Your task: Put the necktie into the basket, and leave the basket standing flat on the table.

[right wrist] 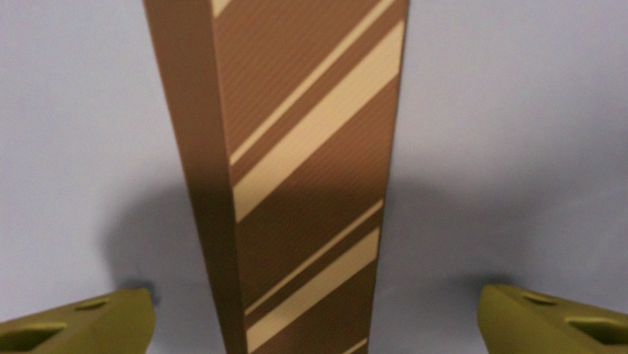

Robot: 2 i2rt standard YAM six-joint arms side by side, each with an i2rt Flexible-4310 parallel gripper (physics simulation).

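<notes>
The brown necktie (pixel 320 165) with cream diagonal stripes runs from the top to the bottom of the right wrist view, narrowing towards the bottom. A plain brown strip shows along its left side. My right gripper (pixel 315 301) is open, with one yellow-green fingertip on each side of the necktie at the bottom of the view and a gap between each fingertip and the fabric. Soft shadows lie on both sides of the necktie near the fingertips. The basket and my left gripper do not show in this view.
A pale grey tabletop (pixel 500 100) lies under the necktie.
</notes>
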